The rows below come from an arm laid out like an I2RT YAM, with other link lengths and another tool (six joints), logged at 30 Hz.
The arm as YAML. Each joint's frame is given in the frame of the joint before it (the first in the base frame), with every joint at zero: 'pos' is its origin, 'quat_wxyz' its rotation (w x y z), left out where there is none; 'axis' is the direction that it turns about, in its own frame. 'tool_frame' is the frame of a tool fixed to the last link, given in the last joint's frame.
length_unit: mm
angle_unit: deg
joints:
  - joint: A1
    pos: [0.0, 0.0, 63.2]
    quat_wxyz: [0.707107, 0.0, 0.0, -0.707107]
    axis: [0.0, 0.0, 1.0]
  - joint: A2
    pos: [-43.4, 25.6, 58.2]
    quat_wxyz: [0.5, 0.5, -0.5, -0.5]
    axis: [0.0, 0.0, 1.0]
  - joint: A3
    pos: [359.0, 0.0, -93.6]
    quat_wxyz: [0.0, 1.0, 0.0, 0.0]
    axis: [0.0, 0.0, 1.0]
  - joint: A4
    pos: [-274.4, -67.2, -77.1]
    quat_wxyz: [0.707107, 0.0, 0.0, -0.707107]
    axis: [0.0, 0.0, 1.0]
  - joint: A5
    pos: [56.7, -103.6, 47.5]
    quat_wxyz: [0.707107, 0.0, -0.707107, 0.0]
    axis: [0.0, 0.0, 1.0]
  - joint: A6
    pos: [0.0, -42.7, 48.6]
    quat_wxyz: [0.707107, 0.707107, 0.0, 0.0]
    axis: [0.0, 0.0, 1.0]
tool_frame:
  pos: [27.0, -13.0, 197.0]
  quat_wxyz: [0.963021, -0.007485, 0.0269, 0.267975]
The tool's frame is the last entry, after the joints.
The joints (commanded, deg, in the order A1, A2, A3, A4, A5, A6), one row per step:
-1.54, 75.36, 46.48, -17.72, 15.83, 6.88
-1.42, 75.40, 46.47, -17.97, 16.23, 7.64
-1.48, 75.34, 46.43, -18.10, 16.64, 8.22
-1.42, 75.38, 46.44, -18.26, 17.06, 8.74
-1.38, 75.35, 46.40, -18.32, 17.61, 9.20
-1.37, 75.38, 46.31, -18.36, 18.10, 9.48
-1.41, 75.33, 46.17, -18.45, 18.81, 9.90
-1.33, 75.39, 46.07, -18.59, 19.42, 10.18
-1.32, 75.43, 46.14, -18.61, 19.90, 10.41
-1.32, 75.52, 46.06, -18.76, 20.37, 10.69
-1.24, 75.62, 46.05, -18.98, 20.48, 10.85
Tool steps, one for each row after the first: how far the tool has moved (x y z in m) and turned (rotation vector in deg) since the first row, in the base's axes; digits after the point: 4 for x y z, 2 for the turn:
-0.0015, -0.0007, -0.0012, 0.21, 0.08, -0.69
-0.0032, -0.0028, -0.0013, 0.29, 0.03, -1.43
-0.0043, -0.0040, -0.0018, 0.32, 0.07, -2.02
-0.0056, -0.0059, -0.0016, 0.22, 0.00, -2.68
-0.0069, -0.0077, -0.0022, 0.04, 0.07, -3.20
-0.0092, -0.0107, -0.0026, -0.22, 0.12, -4.01
-0.0110, -0.0124, -0.0038, -0.49, 0.32, -4.54
-0.0114, -0.0141, -0.0029, -0.70, 0.23, -5.01
-0.0131, -0.0159, -0.0042, -0.88, 0.46, -5.52
-0.0140, -0.0157, -0.0058, -0.87, 0.73, -5.62

